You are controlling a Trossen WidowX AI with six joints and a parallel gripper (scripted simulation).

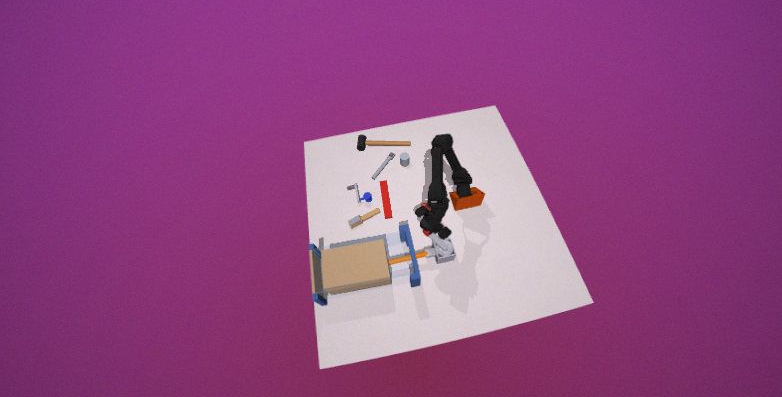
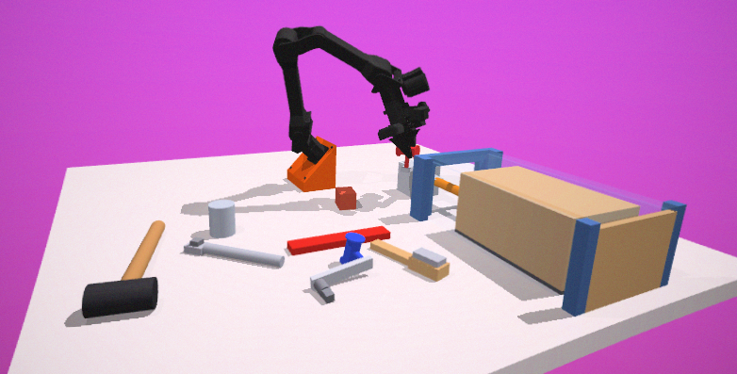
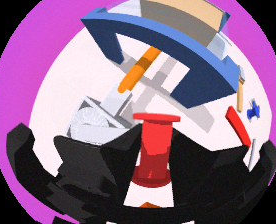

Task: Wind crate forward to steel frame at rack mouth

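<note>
Now: the red-knobbed crank 3 cm below my gripper tip, 3 cm behind it and 2 cm to the left of it. From my gripper tip the other things lie so: rack: 34 cm ahead, 7 cm to the left, 5 cm below; red knob: 1 cm to the right, 1 cm behind; grey winch: 10 cm below, 8 cm behind, 7 cm to the left.
</note>
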